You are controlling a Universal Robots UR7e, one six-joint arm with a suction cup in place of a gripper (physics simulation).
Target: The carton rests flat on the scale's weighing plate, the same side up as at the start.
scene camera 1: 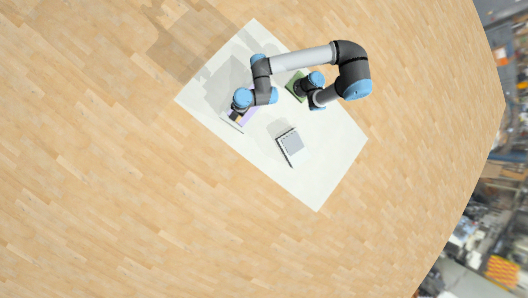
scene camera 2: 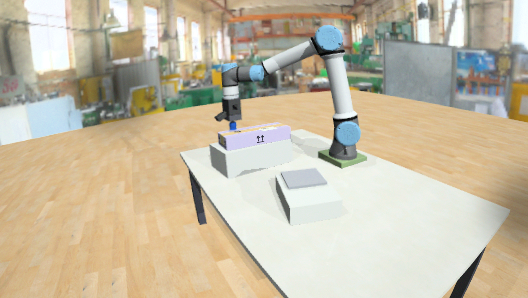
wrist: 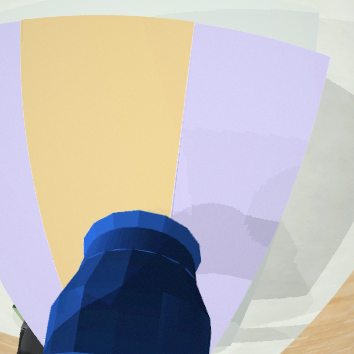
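Where they show: hand, its tool point: (scene camera 2: 233, 129) (wrist: 140, 259); arm's base, origin of its link: (scene camera 1: 301, 88) (scene camera 2: 342, 154).
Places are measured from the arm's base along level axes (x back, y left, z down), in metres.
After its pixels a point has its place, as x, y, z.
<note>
The long lavender carton (scene camera 1: 248, 117) @(-0.476, -0.187, -0.149) (scene camera 2: 259, 138) @(-0.385, -0.171, -0.119) (wrist: 250, 85) @(-0.527, -0.285, -0.149), with a tan tape strip along its top and two up arrows on its side, lies flat on a pale block (scene camera 2: 260, 160) @(-0.398, -0.149, -0.020). The scale (scene camera 1: 301, 161) @(-0.473, 0.338, -0.040) (scene camera 2: 315, 204) @(-0.479, 0.352, -0.037) stands apart from it, with its grey weighing plate (scene camera 1: 293, 142) @(-0.401, 0.185, -0.058) (scene camera 2: 303, 178) @(-0.415, 0.203, -0.058) bare. My gripper (scene camera 2: 233, 129) (wrist: 141, 220), a blue suction cup, points down over the carton's top near one end, at or very close to the surface; whether they touch is not clear. It is open and holds nothing. In scene camera 1 the arm hides the cup and part of the carton.
The arm's base stands on a green plate (scene camera 1: 295, 81) (scene camera 2: 351, 161) @(-0.019, 0.082, 0.008) towards the back of the white table (scene camera 1: 320, 185) @(-0.525, 0.672, 0.028) (scene camera 2: 390, 225) @(-0.305, 0.547, 0.028). The arm's links reach from there over the table to the carton. The pale block's edges show beside the carton.
</note>
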